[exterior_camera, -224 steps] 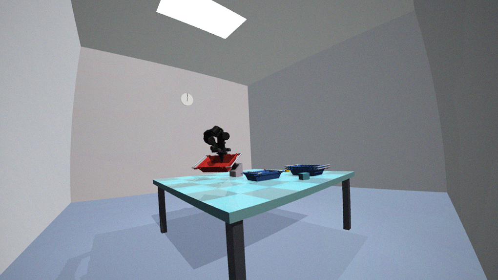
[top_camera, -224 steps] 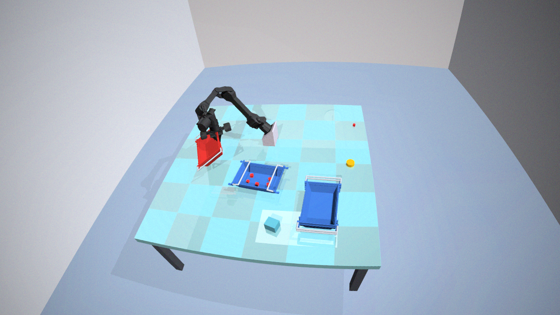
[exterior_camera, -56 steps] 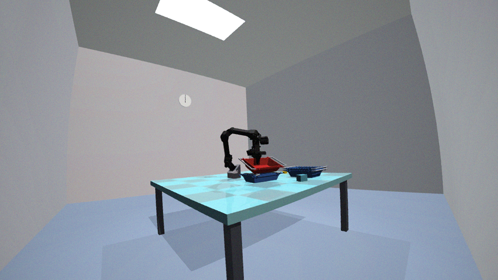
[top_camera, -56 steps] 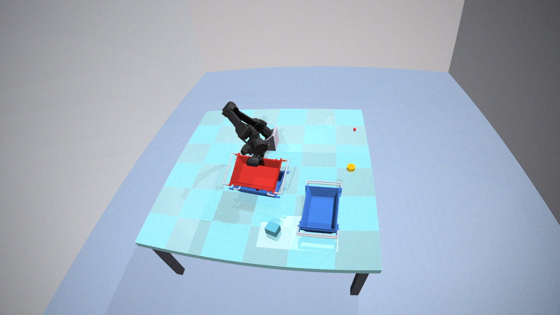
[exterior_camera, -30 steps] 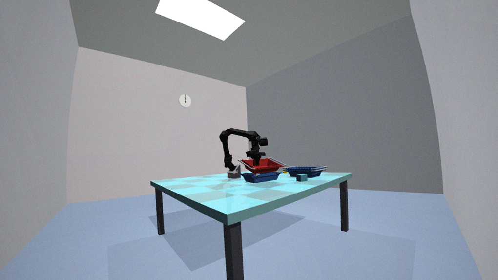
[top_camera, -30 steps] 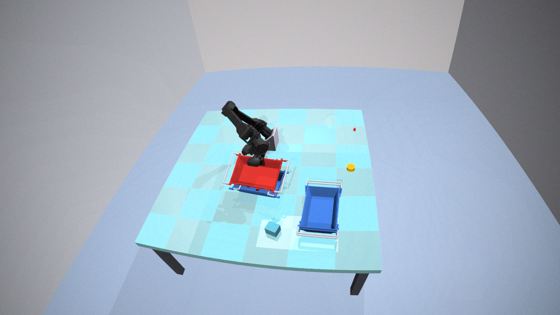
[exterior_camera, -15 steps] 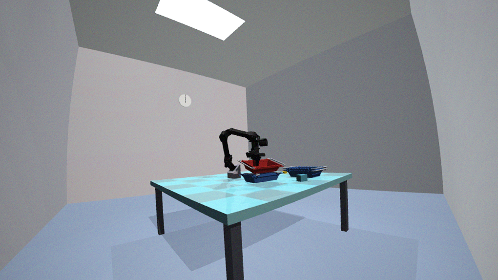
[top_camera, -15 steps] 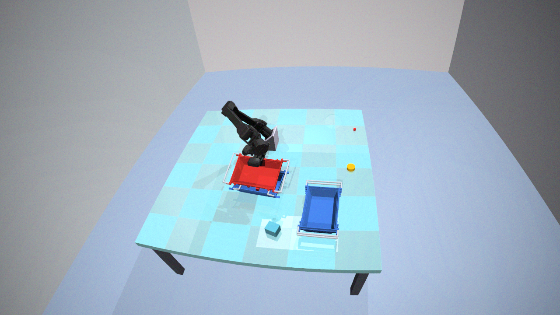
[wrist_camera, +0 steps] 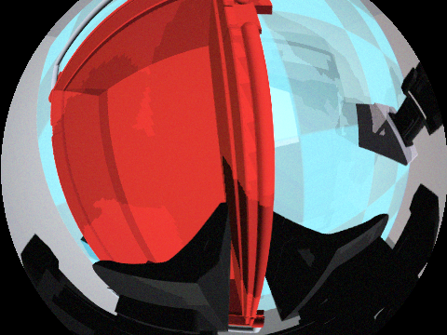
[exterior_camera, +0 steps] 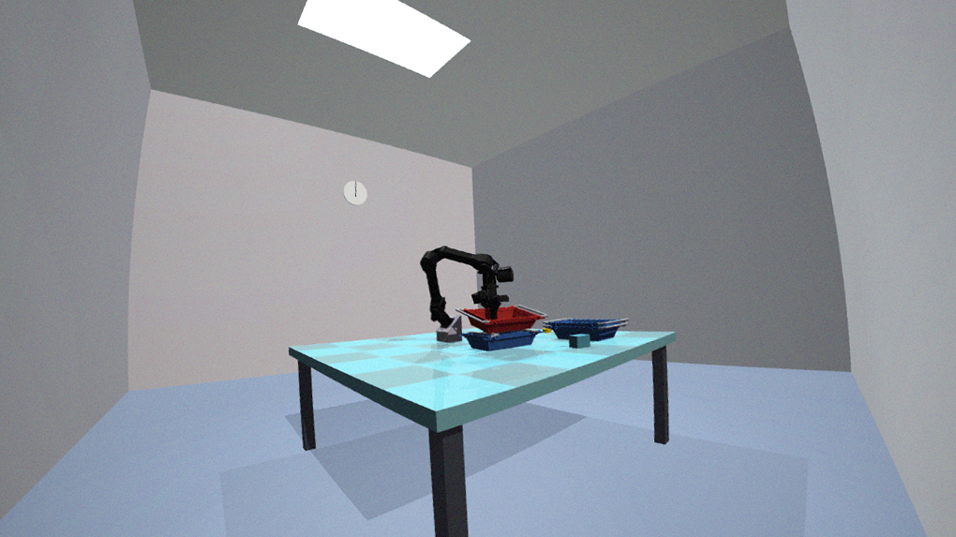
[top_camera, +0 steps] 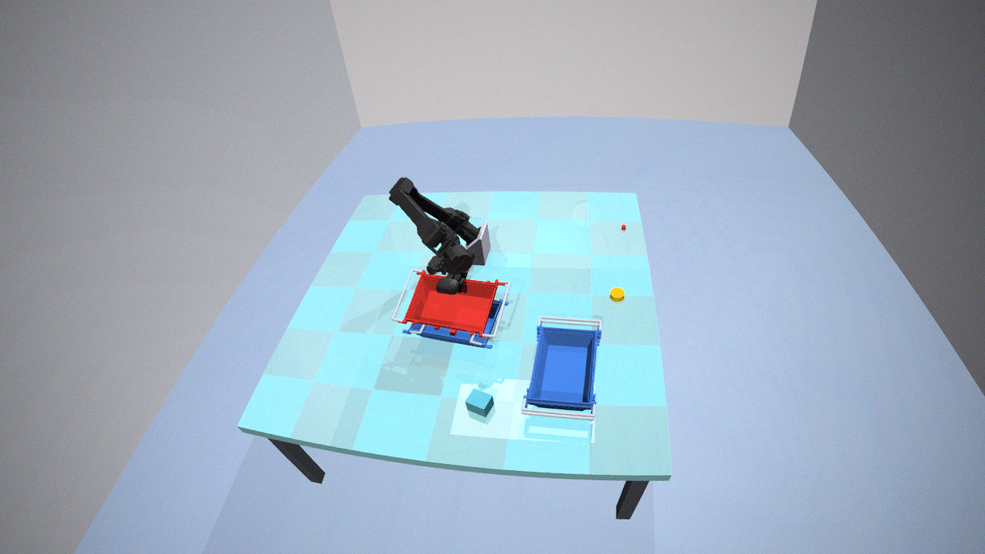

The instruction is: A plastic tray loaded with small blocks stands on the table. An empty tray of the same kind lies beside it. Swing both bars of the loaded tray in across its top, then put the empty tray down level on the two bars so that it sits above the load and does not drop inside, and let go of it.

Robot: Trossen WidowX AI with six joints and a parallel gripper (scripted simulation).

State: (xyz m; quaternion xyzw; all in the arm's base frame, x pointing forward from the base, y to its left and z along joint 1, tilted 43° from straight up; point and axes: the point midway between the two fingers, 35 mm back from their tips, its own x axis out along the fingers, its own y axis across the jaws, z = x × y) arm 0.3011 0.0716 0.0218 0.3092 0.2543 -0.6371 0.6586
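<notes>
Now: gripper tip 80 mm short of the red tray and 20 mm below it. The rest, counted from my gripper tip: yellow disc: 500 mm to the left, 140 mm behind, 100 mm below; then teal cube: 340 mm ahead, 140 mm to the left, 90 mm below; then small red block: 530 mm behind, 510 mm to the left, 100 mm below.
</notes>
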